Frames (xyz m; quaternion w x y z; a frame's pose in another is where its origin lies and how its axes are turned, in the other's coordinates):
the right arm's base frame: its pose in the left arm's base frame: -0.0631 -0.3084 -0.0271 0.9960 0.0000 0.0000 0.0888
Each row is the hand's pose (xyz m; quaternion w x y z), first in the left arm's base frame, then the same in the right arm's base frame.
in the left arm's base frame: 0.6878 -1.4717 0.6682 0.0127 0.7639 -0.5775 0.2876
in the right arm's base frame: 0.5333 -1.2778 0.6953 0.0382 0.7096 -0.6431 0.2853
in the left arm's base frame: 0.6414 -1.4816 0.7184 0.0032 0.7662 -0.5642 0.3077
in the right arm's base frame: 0.4858 -1.2793 0.7455 0.0305 0.7130 -0.6300 0.3062
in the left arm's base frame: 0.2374 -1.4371 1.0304 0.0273 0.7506 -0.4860 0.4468
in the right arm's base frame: 0.0961 -1.1641 1.0575 0.0669 0.7045 -0.5507 0.4426
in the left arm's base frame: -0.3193 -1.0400 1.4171 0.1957 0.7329 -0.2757 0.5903
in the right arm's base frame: -0.3816 -0.6747 1.4442 0.2474 0.7056 -0.3397 0.5706
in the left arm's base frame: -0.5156 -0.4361 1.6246 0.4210 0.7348 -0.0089 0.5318
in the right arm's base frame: -0.4680 -0.0456 1.6517 0.4665 0.7311 -0.0741 0.4923
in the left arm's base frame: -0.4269 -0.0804 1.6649 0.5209 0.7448 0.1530 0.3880
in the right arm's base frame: -0.3177 0.2888 1.6920 0.5533 0.7554 0.0863 0.3402
